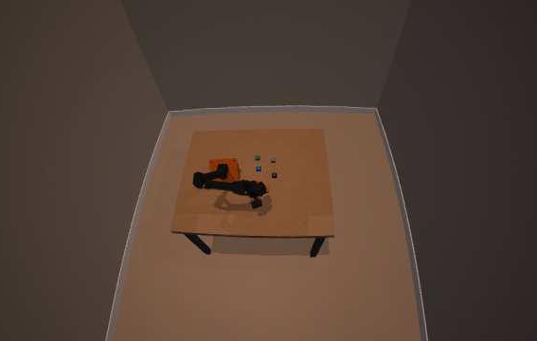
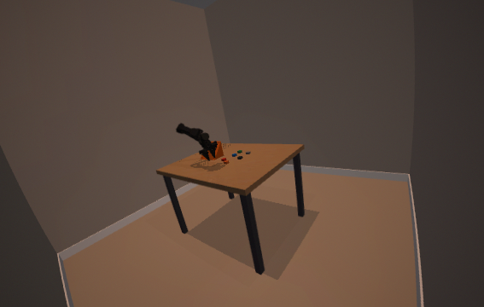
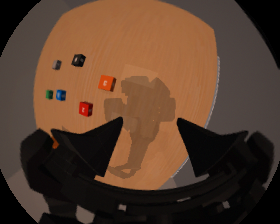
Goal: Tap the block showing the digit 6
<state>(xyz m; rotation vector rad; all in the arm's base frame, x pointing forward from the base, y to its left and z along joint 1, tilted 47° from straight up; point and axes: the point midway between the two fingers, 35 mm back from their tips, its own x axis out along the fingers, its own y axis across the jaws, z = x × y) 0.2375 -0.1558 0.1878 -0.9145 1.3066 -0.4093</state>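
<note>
Now: gripper tip 28 cm to the right of the blue block, 6 cm above it and 1 cm past it. Round my gripper tip: black block (22 cm to the left, 11 cm ahead, 6 cm below); red block (16 cm to the left, 6 cm below, 3 cm behind); orange block (10 cm to the left, 6 cm below, 5 cm ahead).
</note>
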